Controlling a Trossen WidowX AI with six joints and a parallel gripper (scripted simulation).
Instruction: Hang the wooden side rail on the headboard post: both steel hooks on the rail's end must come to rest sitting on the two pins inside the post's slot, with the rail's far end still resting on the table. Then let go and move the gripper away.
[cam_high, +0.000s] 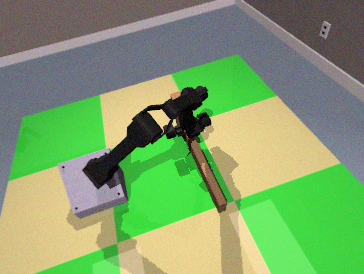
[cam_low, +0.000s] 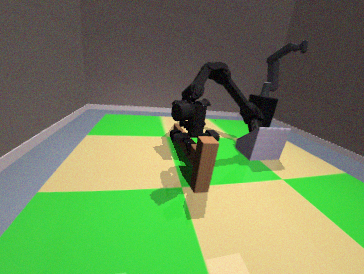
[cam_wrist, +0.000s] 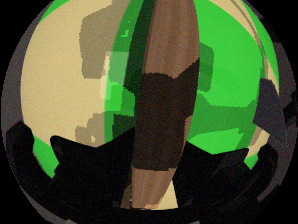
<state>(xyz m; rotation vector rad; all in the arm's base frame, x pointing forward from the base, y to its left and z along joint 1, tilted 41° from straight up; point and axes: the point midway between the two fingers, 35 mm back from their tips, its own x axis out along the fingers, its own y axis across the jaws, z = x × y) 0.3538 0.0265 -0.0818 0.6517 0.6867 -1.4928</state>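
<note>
Now: the headboard post 10 mm ahead of my gripper tip, 140 mm to the left of it and 40 mm above it.
</note>
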